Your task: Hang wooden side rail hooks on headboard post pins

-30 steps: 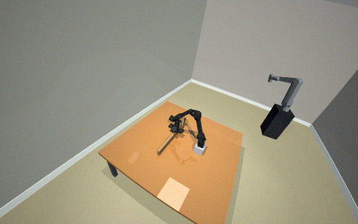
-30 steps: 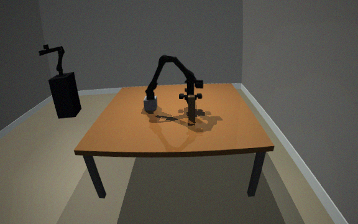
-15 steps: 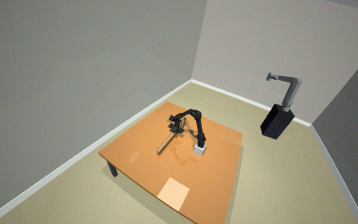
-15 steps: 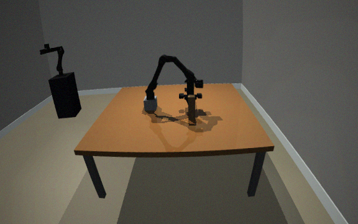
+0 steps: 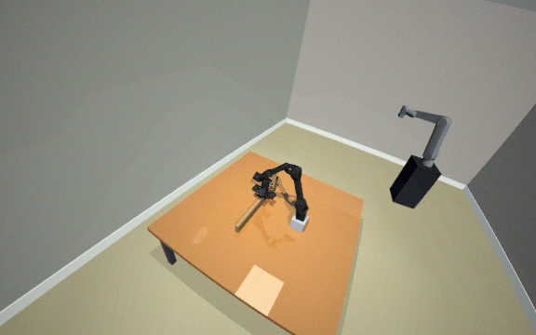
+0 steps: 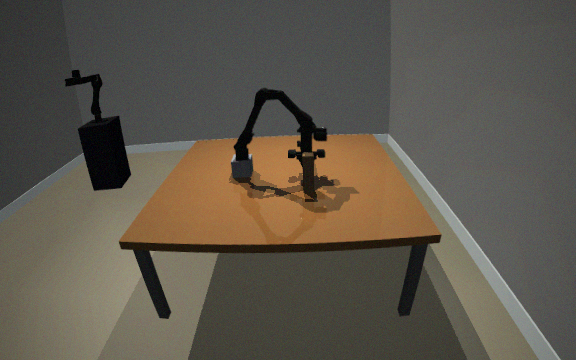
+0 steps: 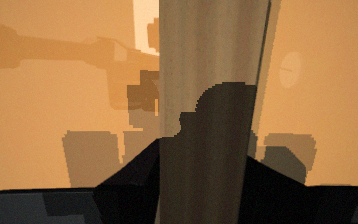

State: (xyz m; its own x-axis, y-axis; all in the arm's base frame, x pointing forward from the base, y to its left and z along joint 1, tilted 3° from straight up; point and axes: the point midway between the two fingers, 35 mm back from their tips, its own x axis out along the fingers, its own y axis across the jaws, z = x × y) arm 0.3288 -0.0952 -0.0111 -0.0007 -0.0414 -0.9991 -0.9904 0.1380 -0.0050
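The headboard post lies 2 cm behind my gripper tip, 17 cm to the right of it and 5 cm above it.
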